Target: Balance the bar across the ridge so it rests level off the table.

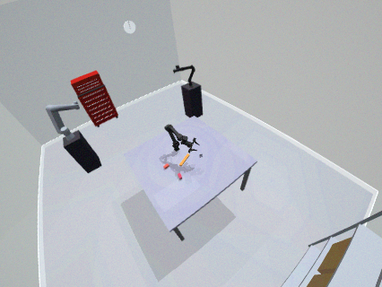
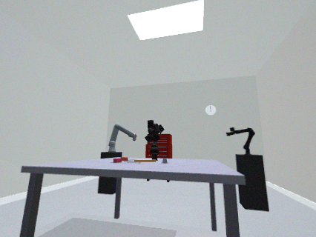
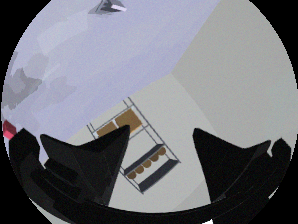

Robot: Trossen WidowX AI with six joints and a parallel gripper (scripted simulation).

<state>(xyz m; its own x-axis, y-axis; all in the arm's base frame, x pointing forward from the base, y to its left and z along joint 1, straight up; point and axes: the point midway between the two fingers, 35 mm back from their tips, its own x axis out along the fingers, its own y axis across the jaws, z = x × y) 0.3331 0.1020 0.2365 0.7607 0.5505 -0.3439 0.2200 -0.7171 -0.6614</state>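
My gripper tip is 220 mm above the orange bar, 150 mm to the left of it and 130 mm past it.
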